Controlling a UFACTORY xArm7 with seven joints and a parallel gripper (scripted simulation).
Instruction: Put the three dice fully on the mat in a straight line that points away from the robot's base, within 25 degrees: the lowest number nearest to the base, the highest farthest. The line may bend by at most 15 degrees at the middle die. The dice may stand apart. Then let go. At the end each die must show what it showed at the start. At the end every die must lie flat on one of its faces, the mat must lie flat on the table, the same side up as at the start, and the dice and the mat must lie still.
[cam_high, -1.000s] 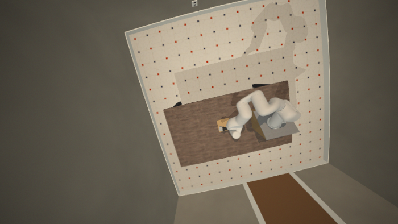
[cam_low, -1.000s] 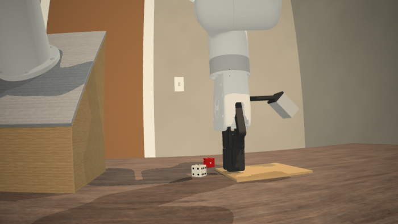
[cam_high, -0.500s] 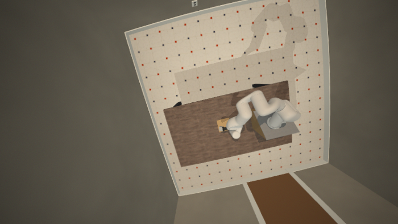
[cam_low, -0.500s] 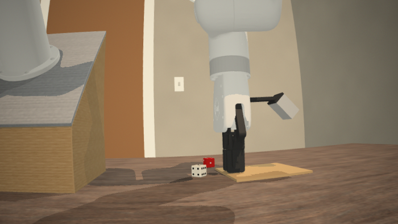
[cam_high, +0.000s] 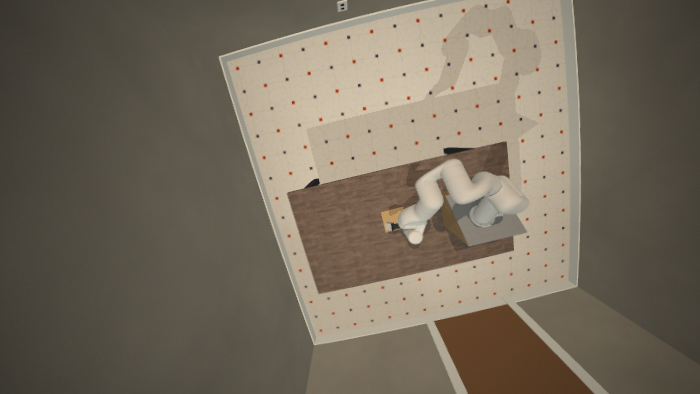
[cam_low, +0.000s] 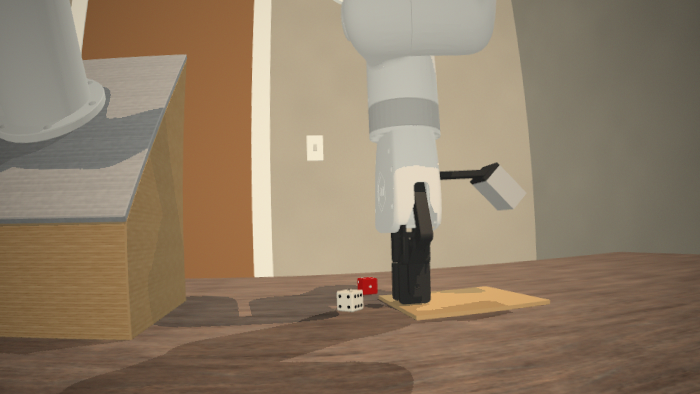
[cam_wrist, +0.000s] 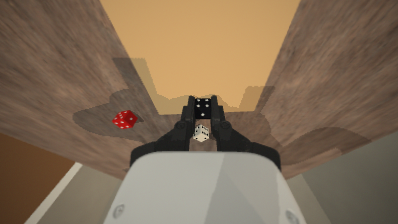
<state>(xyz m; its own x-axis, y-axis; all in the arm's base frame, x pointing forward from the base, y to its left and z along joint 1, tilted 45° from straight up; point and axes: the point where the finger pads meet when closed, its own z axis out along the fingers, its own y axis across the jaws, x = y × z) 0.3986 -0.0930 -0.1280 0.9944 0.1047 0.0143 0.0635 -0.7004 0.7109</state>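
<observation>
The tan mat is 50 mm ahead of my hand and 20 mm below it. The rest, counted from my hand: red die 30 mm behind, 120 mm to the left, 20 mm below.
</observation>
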